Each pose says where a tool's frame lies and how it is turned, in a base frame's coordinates. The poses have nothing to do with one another.
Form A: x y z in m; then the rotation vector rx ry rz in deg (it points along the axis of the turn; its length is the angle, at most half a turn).
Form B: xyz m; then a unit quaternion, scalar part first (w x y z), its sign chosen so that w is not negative. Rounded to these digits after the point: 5 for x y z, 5 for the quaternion.
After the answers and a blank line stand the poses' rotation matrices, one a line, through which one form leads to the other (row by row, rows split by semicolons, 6 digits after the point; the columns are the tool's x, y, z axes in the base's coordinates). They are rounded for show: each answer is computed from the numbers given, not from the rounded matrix.
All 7 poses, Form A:
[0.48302 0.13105 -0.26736 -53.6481 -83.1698 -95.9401]
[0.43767 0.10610 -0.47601 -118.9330 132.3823 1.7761]
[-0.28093 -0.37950 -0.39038 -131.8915 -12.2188 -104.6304]
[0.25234 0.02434 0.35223 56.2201 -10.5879 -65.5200]
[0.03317 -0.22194 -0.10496 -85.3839 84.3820 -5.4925]
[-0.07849 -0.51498 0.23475 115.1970 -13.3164 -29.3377]
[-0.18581 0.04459 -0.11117 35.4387 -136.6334 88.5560]
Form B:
[0.48302 0.13105 -0.26736 0.35967 -0.36316 -0.56300 -0.64945]
[0.43767 0.10610 -0.47601 0.01772 -0.66817 0.74373 0.00998]
[-0.28093 -0.37950 -0.39038 0.09762 -0.77763 -0.07204 -0.61690]
[0.25234 0.02434 0.35223 0.72549 0.44484 -0.08378 -0.51842]
[0.03317 -0.22194 -0.10496 0.49871 -0.61586 0.60863 -0.03962]
[-0.07849 -0.51498 0.23475 0.50289 0.83241 -0.09622 -0.21199]
[-0.18581 0.04459 -0.11117 0.11638 0.21123 -0.81439 0.52783]

-0.477502 0.876094 0.066715; -0.058257 -0.107332 0.992515; 0.876697 0.470041 0.102290
-0.106467 -0.994231 0.013016; -0.993524 0.106896 0.038516; -0.039685 -0.008831 -0.999173
0.228485 0.232483 0.945382; -0.008393 -0.970562 0.240703; 0.973511 -0.062932 -0.219807
0.448434 0.677689 -0.582790; -0.826758 0.066706 -0.558589; -0.339674 0.732317 0.590198
0.255993 -0.710150 0.655862; -0.789179 0.238296 0.566050; -0.558269 -0.662497 -0.499433
0.891600 0.053022 -0.449709; -0.373412 -0.475691 -0.796418; -0.256150 0.878013 -0.404327
-0.883676 -0.466904 0.033429; -0.221189 0.353555 -0.908886; 0.412543 -0.810555 -0.415702

